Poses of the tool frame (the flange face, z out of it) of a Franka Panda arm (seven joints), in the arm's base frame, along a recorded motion.
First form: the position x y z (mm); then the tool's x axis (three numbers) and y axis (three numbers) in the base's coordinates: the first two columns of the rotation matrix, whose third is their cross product.
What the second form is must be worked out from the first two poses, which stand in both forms.
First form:
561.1 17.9 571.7 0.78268 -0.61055 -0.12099 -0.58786 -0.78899 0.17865
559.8 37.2 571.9 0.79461 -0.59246 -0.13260 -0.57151 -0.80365 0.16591
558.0 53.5 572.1 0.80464 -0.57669 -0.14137 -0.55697 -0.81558 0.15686
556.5 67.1 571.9 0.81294 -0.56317 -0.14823 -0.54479 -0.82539 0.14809
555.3 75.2 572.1 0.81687 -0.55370 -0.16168 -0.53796 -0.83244 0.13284
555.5 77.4 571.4 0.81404 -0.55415 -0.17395 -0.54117 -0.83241 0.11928
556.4 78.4 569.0 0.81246 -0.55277 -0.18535 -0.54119 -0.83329 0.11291
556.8 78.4 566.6 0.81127 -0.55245 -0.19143 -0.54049 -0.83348 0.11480
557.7 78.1 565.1 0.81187 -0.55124 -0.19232 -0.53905 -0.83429 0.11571
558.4 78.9 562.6 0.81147 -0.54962 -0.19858 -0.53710 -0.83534 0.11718
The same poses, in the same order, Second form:
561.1 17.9 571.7 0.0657 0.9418 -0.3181 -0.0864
559.8 37.2 571.9 0.0587 0.9454 -0.3078 -0.0892
558.0 53.5 572.1 0.0539 0.9484 -0.2988 -0.0915
556.5 67.1 571.9 0.0494 0.9508 -0.2913 -0.0931
555.3 75.2 572.1 0.0405 0.9523 -0.2866 -0.0971
555.5 77.4 571.4 0.0321 0.9518 -0.2877 -0.1011
556.4 78.4 569.0 0.0274 0.9516 -0.2874 -0.1057
556.8 78.4 566.6 0.0275 0.9513 -0.2872 -0.1089
557.7 78.1 565.1 0.0278 0.9514 -0.2865 -0.1095
558.4 78.9 562.6 0.0278 0.9513 -0.2856 -0.1127

